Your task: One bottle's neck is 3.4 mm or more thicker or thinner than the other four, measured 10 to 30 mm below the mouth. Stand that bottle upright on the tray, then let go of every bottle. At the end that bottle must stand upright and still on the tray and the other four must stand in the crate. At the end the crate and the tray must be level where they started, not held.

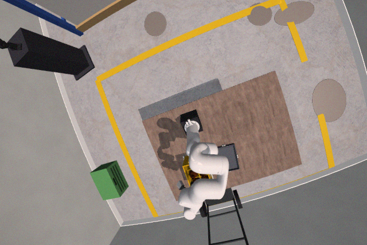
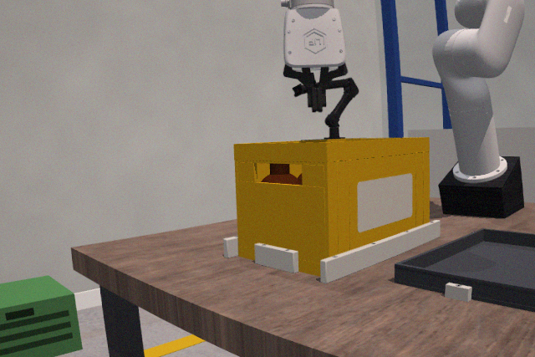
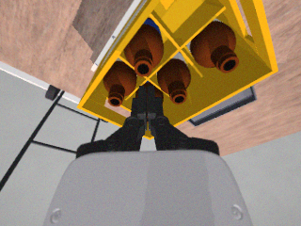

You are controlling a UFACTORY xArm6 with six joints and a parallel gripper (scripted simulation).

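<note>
Now: the yellow crate 160 mm below my hand, 40 mm to the left of it and 10 mm ahead of it. The rest, counted from my hand: dark tray 320 mm to the left, 230 mm below, 40 mm ahead.
</note>
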